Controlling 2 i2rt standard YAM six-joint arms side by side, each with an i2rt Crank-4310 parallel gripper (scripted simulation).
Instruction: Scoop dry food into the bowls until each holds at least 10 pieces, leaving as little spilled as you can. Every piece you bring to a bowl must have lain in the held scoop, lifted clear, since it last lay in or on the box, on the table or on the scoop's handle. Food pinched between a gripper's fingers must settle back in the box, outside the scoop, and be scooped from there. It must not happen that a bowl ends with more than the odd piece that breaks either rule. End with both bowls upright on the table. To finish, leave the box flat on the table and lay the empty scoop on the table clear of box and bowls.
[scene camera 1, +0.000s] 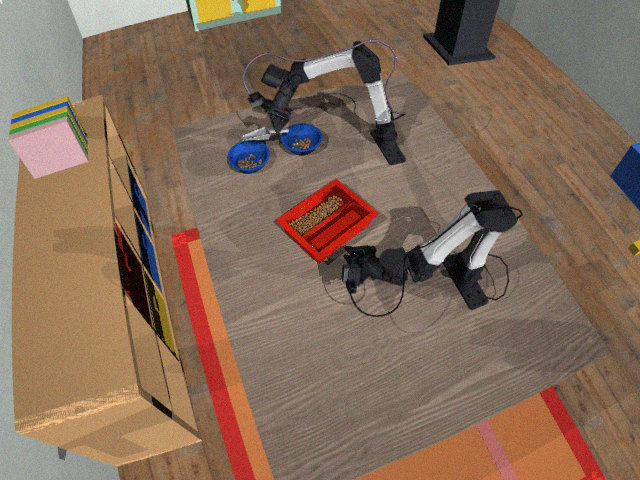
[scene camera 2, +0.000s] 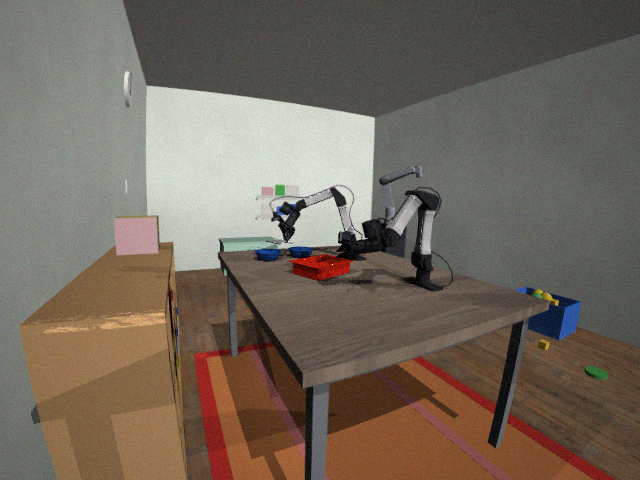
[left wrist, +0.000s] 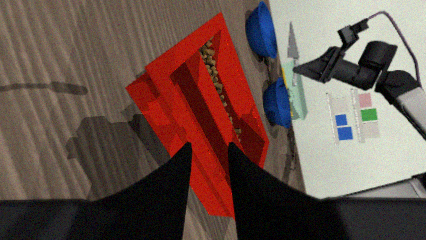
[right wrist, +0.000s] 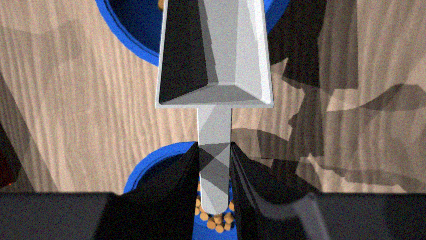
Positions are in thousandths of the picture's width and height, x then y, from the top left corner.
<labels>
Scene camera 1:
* red box: 521, 484
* blue bowl: 473, 274
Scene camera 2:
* red box: 507, 551
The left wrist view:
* my left gripper: 494, 606
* my right gripper: 689, 285
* red box: 360, 385
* blue bowl: 649, 427
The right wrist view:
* my right gripper: 504, 606
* grey scoop: 504, 265
</labels>
